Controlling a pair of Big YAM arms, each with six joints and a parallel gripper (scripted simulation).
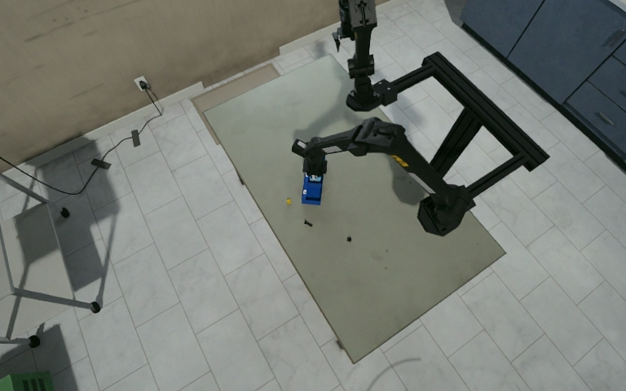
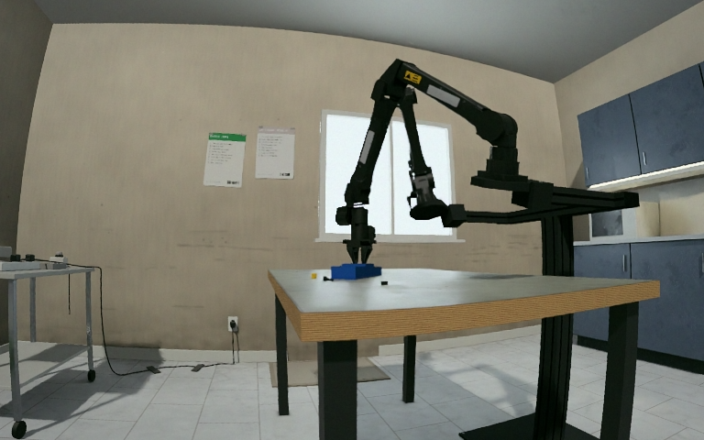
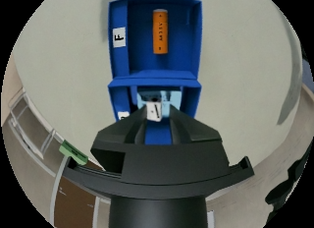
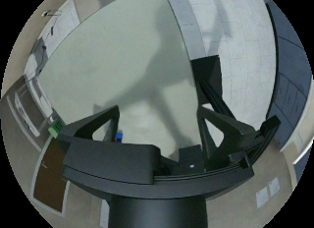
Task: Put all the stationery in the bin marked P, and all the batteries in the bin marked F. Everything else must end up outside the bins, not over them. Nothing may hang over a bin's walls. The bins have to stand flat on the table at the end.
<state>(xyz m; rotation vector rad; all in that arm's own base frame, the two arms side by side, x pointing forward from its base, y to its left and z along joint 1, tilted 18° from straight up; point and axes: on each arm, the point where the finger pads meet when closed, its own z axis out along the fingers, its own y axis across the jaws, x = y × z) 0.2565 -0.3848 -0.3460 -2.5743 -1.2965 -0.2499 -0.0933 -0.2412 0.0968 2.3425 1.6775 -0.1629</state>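
The silver piece lies 10 mm below my left hand. From my left hand the other things lie so: light blue pad 20 mm below; orange battery 40 mm behind, 70 mm to the right, 20 mm below; blue three-compartment bin row 10 mm below.
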